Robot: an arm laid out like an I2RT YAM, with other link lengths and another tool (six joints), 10 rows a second.
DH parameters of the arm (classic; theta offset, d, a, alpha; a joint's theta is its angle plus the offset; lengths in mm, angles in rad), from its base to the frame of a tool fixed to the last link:
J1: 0 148.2 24.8 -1.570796
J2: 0 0 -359 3.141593
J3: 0.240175 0 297.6 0
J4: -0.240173 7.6 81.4 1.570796
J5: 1.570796 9.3 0 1.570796
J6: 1.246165 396.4 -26 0.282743
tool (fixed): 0 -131.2 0 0
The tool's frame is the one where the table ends.
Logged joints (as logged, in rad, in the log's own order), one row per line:
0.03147 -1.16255 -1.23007 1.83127 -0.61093 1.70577
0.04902 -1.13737 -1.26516 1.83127 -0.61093 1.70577
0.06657 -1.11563 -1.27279 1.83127 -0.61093 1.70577
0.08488 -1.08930 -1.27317 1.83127 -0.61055 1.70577
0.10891 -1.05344 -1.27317 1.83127 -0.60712 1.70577
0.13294 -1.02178 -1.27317 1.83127 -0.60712 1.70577
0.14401 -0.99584 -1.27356 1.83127 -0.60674 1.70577
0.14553 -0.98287 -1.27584 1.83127 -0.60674 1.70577
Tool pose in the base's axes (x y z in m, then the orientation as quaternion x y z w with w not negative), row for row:
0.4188 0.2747 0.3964 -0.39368 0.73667 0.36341 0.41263
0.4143 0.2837 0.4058 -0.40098 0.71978 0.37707 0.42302
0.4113 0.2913 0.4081 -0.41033 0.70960 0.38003 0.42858
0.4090 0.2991 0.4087 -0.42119 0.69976 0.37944 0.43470
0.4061 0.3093 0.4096 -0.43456 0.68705 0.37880 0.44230
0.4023 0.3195 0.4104 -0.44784 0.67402 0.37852 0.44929
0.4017 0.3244 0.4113 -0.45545 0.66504 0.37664 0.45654
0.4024 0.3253 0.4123 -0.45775 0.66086 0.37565 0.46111
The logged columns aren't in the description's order. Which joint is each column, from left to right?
Columns, left to right: J1, J4, J5, J2, J6, J3.
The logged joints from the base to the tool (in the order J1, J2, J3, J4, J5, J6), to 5 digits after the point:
0.03147 1.83127 1.70577 -1.16255 -1.23007 -0.61093
0.04902 1.83127 1.70577 -1.13737 -1.26516 -0.61093
0.06657 1.83127 1.70577 -1.11563 -1.27279 -0.61093
0.08488 1.83127 1.70577 -1.08930 -1.27317 -0.61055
0.10891 1.83127 1.70577 -1.05344 -1.27317 -0.60712
0.13294 1.83127 1.70577 -1.02178 -1.27317 -0.60712
0.14401 1.83127 1.70577 -0.99584 -1.27356 -0.60674
0.14553 1.83127 1.70577 -0.98287 -1.27584 -0.60674

